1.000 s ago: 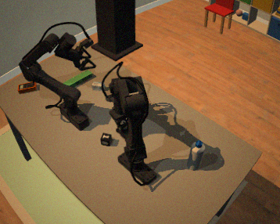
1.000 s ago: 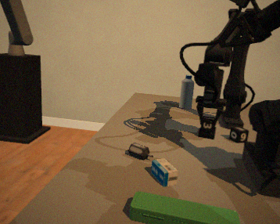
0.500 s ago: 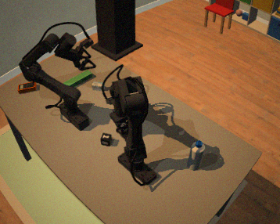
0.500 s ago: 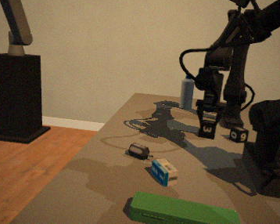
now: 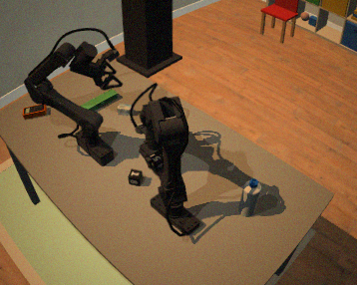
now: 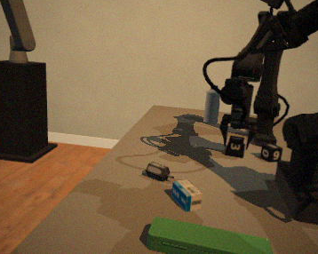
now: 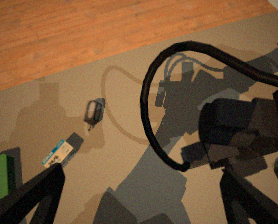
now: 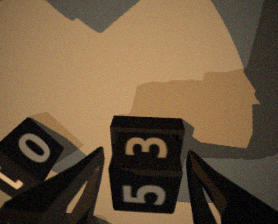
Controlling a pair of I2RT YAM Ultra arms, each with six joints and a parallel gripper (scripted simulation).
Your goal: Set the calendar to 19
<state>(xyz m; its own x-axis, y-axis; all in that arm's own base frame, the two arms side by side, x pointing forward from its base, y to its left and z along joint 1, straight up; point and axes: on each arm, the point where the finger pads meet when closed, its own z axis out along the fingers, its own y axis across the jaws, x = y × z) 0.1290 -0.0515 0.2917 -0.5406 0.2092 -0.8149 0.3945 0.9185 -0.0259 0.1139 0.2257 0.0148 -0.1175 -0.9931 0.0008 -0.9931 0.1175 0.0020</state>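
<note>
Now: right hand 110 mm past the black cube and 10 mm above it. Also, from my right hand: blue-and-white box: 350 mm to the left, 140 mm ahead, 20 mm below; then green box: 500 mm to the left, 90 mm ahead, 20 mm below; then dark grey object: 250 mm to the left, 210 mm ahead, 20 mm below.
</note>
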